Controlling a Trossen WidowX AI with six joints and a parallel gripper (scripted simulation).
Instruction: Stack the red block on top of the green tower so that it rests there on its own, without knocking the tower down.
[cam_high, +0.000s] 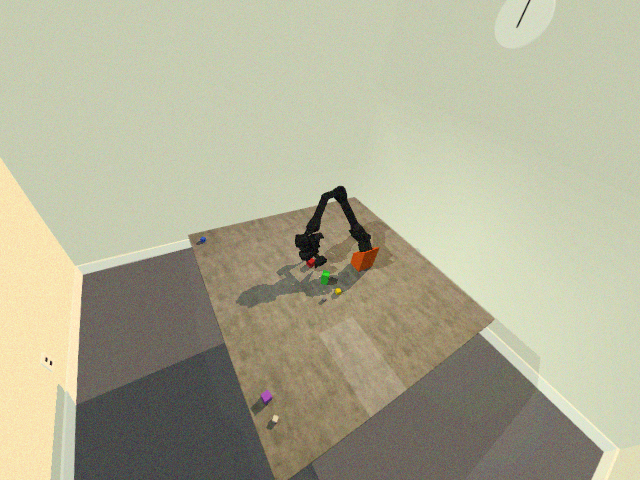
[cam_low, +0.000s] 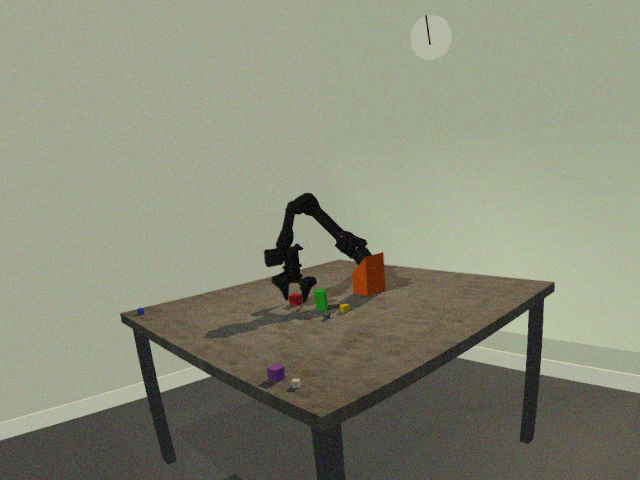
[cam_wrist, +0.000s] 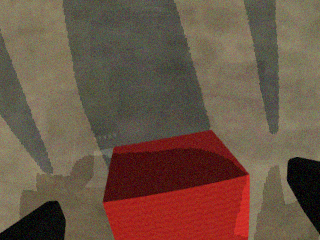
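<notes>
My gripper tip is now 70 mm past the yellow block and 230 mm to the right of it. The rest, counted from my gripper tip: purple block (420 mm ahead, 590 mm to the left, 10 mm above); then red block (10 mm above); then blue block (550 mm ahead, 360 mm to the right).
</notes>
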